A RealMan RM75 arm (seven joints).
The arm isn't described. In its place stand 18 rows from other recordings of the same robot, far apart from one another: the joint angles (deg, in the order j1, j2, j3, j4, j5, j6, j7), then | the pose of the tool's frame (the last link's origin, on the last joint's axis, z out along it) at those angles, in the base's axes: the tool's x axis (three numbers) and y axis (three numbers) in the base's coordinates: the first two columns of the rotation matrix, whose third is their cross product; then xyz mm.
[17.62, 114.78, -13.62, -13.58, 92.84, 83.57, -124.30] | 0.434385 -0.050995 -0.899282 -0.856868 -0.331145 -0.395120 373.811 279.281 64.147
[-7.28, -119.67, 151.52, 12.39, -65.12, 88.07, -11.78] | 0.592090 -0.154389 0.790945 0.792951 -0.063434 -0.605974 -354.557 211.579 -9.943
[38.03, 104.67, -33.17, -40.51, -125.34, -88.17, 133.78] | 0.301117 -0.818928 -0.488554 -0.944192 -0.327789 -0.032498 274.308 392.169 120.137
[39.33, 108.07, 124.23, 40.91, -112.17, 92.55, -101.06] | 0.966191 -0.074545 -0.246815 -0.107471 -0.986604 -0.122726 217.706 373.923 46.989
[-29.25, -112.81, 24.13, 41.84, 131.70, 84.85, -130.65] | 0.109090 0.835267 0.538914 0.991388 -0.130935 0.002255 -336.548 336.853 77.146
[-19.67, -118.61, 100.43, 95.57, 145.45, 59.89, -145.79] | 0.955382 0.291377 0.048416 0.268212 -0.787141 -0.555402 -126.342 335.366 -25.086
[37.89, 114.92, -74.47, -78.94, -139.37, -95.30, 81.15] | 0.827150 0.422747 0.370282 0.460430 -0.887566 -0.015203 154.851 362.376 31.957
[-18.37, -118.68, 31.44, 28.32, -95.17, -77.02, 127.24] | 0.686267 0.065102 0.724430 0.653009 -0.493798 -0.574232 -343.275 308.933 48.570
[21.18, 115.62, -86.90, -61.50, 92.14, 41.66, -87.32] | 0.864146 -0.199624 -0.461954 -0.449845 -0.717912 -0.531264 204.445 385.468 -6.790
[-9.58, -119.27, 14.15, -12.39, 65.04, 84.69, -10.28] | 0.614985 0.003928 0.788529 0.785434 0.085602 -0.612997 -387.464 195.996 -15.925
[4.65, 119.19, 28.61, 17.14, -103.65, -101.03, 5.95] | 0.601574 0.395341 -0.694128 -0.786248 0.139499 -0.601959 348.228 190.444 27.190
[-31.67, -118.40, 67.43, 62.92, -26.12, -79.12, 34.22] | 0.529006 0.846330 -0.062271 0.699670 -0.476504 -0.532358 -270.780 361.529 14.830
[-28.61, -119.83, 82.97, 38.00, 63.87, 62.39, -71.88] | 0.686109 0.210336 0.696429 0.480381 -0.849900 -0.216575 -187.786 361.075 -53.950
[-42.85, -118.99, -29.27, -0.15, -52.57, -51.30, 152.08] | 0.721286 0.166295 0.672378 0.672541 -0.400293 -0.622458 -274.630 407.017 -43.451
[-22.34, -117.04, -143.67, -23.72, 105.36, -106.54, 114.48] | 0.595155 0.296915 0.746747 0.422932 -0.905867 0.023108 -280.490 253.308 1.614
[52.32, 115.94, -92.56, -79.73, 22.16, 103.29, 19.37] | 0.359934 -0.931968 0.043393 -0.627525 -0.276248 -0.727942 94.870 365.635 5.307
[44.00, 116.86, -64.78, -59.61, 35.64, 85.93, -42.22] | 0.724572 -0.683311 0.089898 -0.620585 -0.703599 -0.346154 186.873 394.676 11.220
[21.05, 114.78, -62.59, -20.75, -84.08, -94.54, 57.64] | 0.689675 -0.234472 -0.685107 -0.388140 -0.918428 -0.076404 284.963 260.203 -22.328
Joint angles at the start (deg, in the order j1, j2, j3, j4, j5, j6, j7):
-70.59 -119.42 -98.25 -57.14 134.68 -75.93 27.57
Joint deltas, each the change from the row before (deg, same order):
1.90 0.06 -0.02 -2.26 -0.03 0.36 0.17
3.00 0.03 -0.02 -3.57 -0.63 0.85 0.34
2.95 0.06 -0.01 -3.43 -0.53 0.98 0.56
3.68 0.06 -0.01 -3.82 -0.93 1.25 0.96
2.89 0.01 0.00 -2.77 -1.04 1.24 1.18
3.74 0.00 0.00 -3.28 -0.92 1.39 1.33
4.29 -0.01 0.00 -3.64 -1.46 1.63 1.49
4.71 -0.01 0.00 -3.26 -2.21 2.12 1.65
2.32 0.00 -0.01 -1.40 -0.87 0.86 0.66
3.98 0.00 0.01 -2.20 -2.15 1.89 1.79
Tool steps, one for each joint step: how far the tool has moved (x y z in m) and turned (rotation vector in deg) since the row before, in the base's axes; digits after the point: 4 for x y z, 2 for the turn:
-0.0035 0.0003 0.0046 0.97 -1.12 -0.29
-0.0040 -0.0006 0.0069 1.39 -2.33 -0.53
-0.0043 -0.0005 0.0074 1.59 -2.12 -0.72
-0.0068 -0.0013 0.0086 1.79 -2.52 -0.75
-0.0052 -0.0015 0.0064 1.40 -2.08 -0.83
-0.0091 -0.0021 0.0081 1.92 -2.08 -0.58
-0.0100 -0.0037 0.0094 2.11 -2.55 -0.52
-0.0121 -0.0043 0.0094 2.16 -3.09 0.01
-0.0074 -0.0023 0.0043 1.01 -1.20 0.38
-0.0116 -0.0043 0.0074 1.88 -2.35 0.18

